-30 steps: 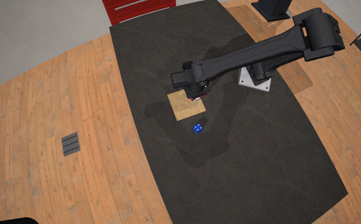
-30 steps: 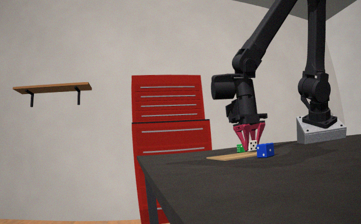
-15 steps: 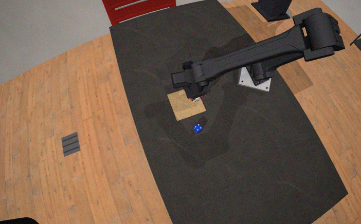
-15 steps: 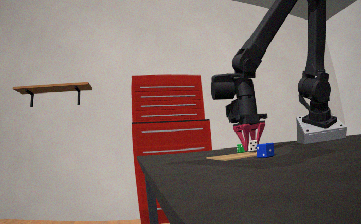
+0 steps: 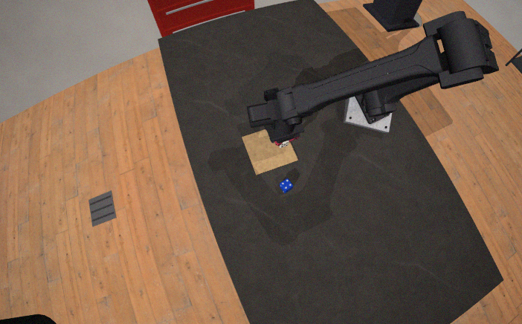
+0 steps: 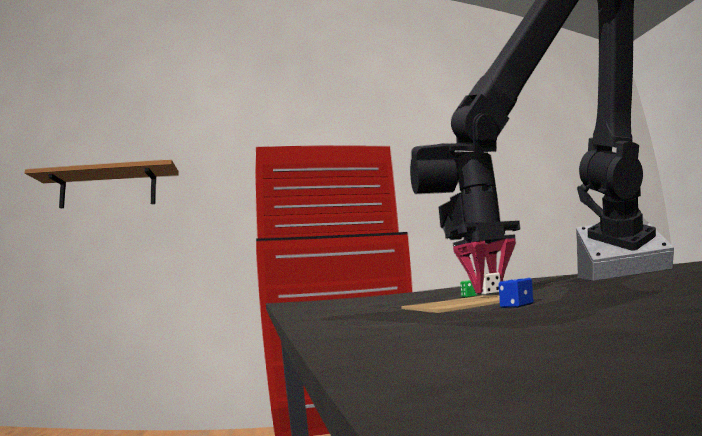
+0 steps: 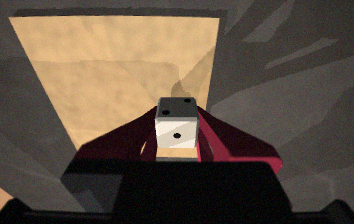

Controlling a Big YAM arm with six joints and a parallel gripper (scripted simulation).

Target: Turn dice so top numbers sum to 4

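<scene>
Right now the white die is right at my hand. Round my hand: blue die: 5 cm ahead, 14 cm to the left, 1 cm below; then green die: 4 cm behind, 14 cm to the right, 1 cm below; then tan mat: 4 cm ahead, 2 cm below.
</scene>
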